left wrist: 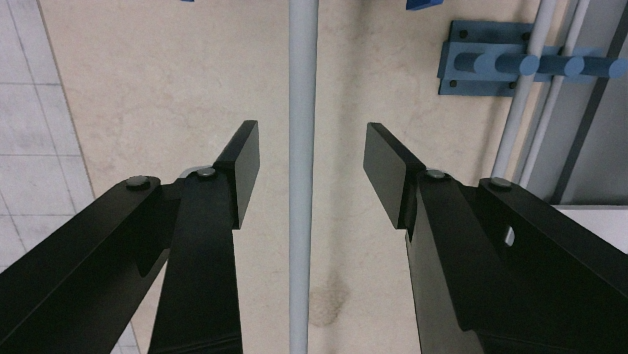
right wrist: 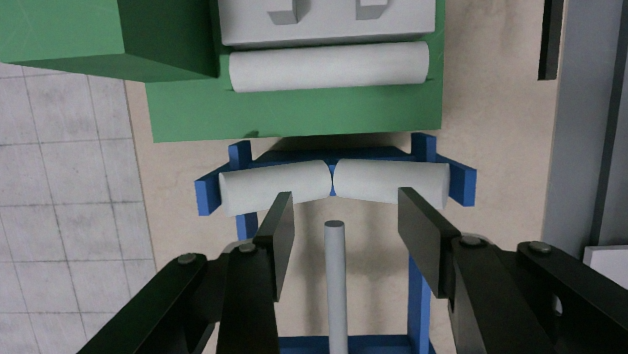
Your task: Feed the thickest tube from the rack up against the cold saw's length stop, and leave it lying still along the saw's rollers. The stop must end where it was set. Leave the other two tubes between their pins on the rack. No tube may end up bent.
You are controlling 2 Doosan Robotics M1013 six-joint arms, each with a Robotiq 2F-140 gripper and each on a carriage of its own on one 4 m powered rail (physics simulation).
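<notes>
The thickest tube point(left wrist: 302, 150) point(right wrist: 336, 280) is a straight grey tube. In the left wrist view it runs lengthwise below the open fingers of my left gripper point(left wrist: 312, 175), apart from both pads. In the right wrist view its end shows just short of a pair of white rollers set in a shallow V point(right wrist: 275, 186) point(right wrist: 390, 182). My right gripper point(right wrist: 345, 211) is open above that end, a finger to each side. The other two tubes point(left wrist: 517, 107) point(left wrist: 552, 100) lie between the pins of the blue-grey rack point(left wrist: 456, 47). The length stop cannot be made out.
The green saw body point(right wrist: 300, 116) stands at the top of the right wrist view, with a white roller point(right wrist: 330, 67) and a grey block point(right wrist: 327, 27). The blue roller stand point(right wrist: 419, 305) is below it. A grey rail bed point(right wrist: 575, 150) point(left wrist: 595, 165) runs along the right.
</notes>
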